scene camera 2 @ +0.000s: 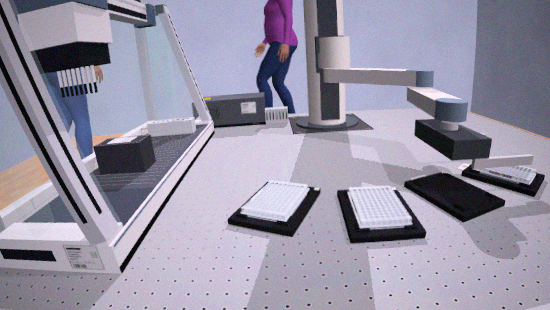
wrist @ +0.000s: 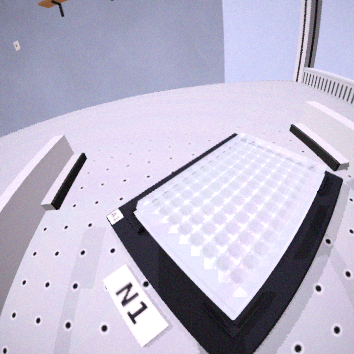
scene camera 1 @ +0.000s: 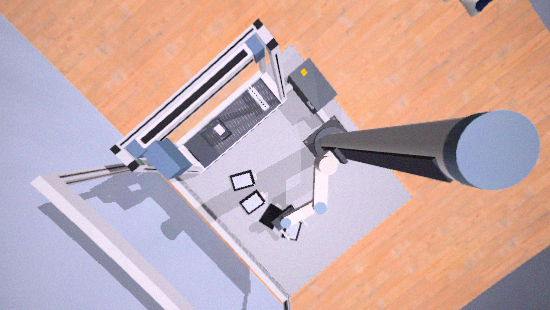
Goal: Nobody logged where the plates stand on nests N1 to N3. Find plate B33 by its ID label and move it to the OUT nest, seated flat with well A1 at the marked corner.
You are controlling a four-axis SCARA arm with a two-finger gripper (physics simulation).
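Frame: origin at the arm's base, x up, y left, z back, level; millimetres.
Where they show: gripper, fingertip midpoint: (scene camera 2: 505,147) (wrist: 187,125) (scene camera 1: 298,232); arm's base, link origin: (scene camera 2: 327,125).
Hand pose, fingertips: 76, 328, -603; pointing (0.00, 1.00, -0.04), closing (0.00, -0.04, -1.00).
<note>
Things, the pixels of their centre, and the offset from my fingertips, as dx, dy, dz. "*": a spot on its surface instead.
- clear well plate, body centre: (wrist: 242,191) (scene camera 2: 504,170) (scene camera 1: 292,229) -44, -21, -32
- labelled N1, surface spot: (wrist: 136,306) * -61, -79, +45
- nest's A1 mark, body centre: (wrist: 114,216) -51, -19, +62
- empty black nest, body centre: (scene camera 2: 452,192) (scene camera 1: 271,216) -54, -197, -86
- second plate, body centre: (scene camera 2: 377,205) (scene camera 1: 252,203) -44, -373, -121
- third plate, body centre: (scene camera 2: 277,199) (scene camera 1: 242,180) -44, -546, -68
- pipetting head, body centre: (scene camera 2: 68,29) (scene camera 1: 182,161) +288, -844, -135
- dark block, surface spot: (scene camera 2: 125,156) * +27, -884, +38
- white rack, surface spot: (scene camera 2: 171,127) * +11, -886, +376
A clear well plate (scene camera 1: 293,231) (scene camera 2: 510,173) (wrist: 225,215) lies in the black nest (scene camera 2: 537,186) (wrist: 165,272) labelled N1 (wrist: 136,306); the nest's A1 mark (wrist: 114,216) is at its left corner in the wrist view. My gripper (scene camera 1: 296,228) (scene camera 2: 501,161) (wrist: 187,125) is open above it, fingers apart on both sides, holding nothing. An empty black nest (scene camera 1: 270,216) (scene camera 2: 454,196) is beside N1. A second plate (scene camera 1: 252,202) (scene camera 2: 381,206) and a third plate (scene camera 1: 242,180) (scene camera 2: 276,200) lie in nests farther along. No plate ID is readable; the other nests' names cannot be read.
A framed liquid handler has a pipetting head (scene camera 2: 75,25), a dark block (scene camera 2: 125,156) and a white rack (scene camera 2: 171,127) on its deck. A dark grey box (scene camera 1: 314,84) (scene camera 2: 235,110) stands near the arm's column (scene camera 2: 327,100). A person (scene camera 2: 279,25) stands behind the bench.
</note>
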